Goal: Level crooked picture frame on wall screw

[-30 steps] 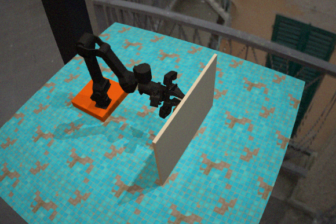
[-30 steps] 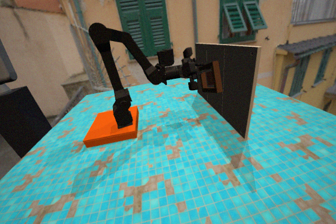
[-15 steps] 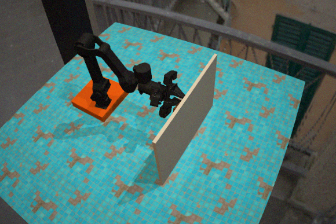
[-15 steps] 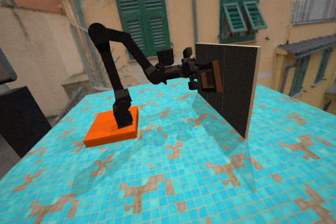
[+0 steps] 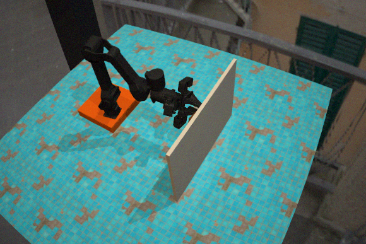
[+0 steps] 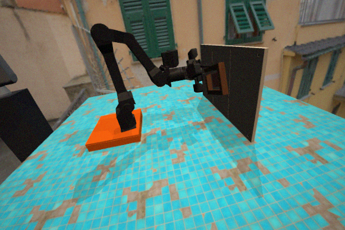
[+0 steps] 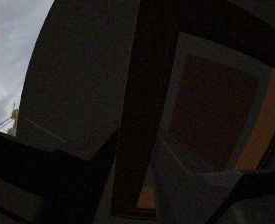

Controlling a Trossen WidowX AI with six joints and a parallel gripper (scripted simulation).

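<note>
The brown picture frame lies 20 mm to the right of my gripper tip and 50 mm below it. Also, from my gripper tip: wall panel: 10 mm ahead, 30 mm to the right, 60 mm below.
</note>
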